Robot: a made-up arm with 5 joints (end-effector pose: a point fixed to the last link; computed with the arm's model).
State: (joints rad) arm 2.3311 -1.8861 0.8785 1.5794 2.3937
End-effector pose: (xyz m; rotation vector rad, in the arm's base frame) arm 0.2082 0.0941 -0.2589 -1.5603 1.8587 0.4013
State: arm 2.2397 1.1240 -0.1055 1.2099 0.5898
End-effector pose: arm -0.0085 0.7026 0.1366 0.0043 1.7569 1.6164
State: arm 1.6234 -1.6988 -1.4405 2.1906 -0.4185
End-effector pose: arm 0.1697 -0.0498 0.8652 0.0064 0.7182 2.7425
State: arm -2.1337 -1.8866 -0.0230 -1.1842 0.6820
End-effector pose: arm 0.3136 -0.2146 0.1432 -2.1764 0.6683 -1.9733
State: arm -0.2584 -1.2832 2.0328 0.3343 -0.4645
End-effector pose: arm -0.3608 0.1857 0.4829 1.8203 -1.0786 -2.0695
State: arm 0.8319 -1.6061 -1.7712 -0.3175 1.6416
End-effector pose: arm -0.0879 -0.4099 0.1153 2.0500 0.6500 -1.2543
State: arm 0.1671 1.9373 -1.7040 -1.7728 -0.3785
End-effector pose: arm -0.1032 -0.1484 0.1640 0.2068 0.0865 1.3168
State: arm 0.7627 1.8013 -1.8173 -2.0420 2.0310
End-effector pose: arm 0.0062 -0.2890 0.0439 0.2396 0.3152 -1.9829
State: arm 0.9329 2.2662 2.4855 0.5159 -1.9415
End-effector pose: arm 0.0755 0.3987 -0.4316 -0.8476 -2.2778 -1.7141
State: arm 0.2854 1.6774 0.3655 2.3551 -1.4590
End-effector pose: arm 0.1330 -0.4561 0.0892 -0.6809 -1.5894 2.4137
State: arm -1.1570 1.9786 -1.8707 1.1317 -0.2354
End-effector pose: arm 0.1245 -0.2392 -0.7103 2.9990 0.8061 0.4296
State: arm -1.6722 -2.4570 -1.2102 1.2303 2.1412
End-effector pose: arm -0.2471 0.6659 0.1442 -1.0255 1.1108 1.8150
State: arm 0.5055 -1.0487 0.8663 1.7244 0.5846
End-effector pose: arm -0.1249 -0.3617 -0.0379 1.9390 -1.6387 0.7515
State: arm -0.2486 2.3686 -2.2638 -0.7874 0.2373
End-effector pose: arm 0.1188 -0.3747 -0.1130 1.8309 0.1329 1.1346
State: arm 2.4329 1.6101 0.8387 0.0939 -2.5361
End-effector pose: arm -0.5015 0.3339 -0.1315 -0.4238 -1.5376 -0.7920
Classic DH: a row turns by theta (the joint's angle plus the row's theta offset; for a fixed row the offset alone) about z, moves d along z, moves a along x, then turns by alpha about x. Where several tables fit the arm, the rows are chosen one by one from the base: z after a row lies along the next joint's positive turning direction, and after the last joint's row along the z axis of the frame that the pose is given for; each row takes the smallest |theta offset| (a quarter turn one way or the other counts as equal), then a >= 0, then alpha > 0; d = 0 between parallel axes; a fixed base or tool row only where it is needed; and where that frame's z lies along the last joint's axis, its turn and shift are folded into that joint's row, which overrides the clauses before.
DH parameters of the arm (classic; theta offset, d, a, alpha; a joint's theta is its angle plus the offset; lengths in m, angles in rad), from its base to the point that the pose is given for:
joint 1: 0 0.0693 0.0759 -1.5708
joint 2: 0 -0.0015 0.2421 -1.5708
joint 3: 1.5708 -0.0911 0.0989 1.5708
joint 4: 0 -0.1186 -0.1893 1.5708
joint 5: -0.1635 0 -0.051 0
tool (fixed): 1.7343 0.427 0 0

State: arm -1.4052 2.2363 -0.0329 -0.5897 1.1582
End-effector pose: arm 0.3553 -0.2330 -0.1869 1.9522 0.8716 0.5287
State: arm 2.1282 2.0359 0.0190 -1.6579 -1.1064
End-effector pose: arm -0.1889 -0.2801 -0.0227 1.7577 1.3158 -2.2446
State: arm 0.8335 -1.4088 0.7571 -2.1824 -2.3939
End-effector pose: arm 0.1301 0.4133 0.3119 -0.1492 1.5401 2.5396
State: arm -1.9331 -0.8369 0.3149 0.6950 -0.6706
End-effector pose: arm -0.0598 0.3141 0.5224 0.1243 -1.5495 -2.2012
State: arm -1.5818 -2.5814 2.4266 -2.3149 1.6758
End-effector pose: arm 0.0466 0.1039 0.5832 0.1793 -0.5800 -0.7727
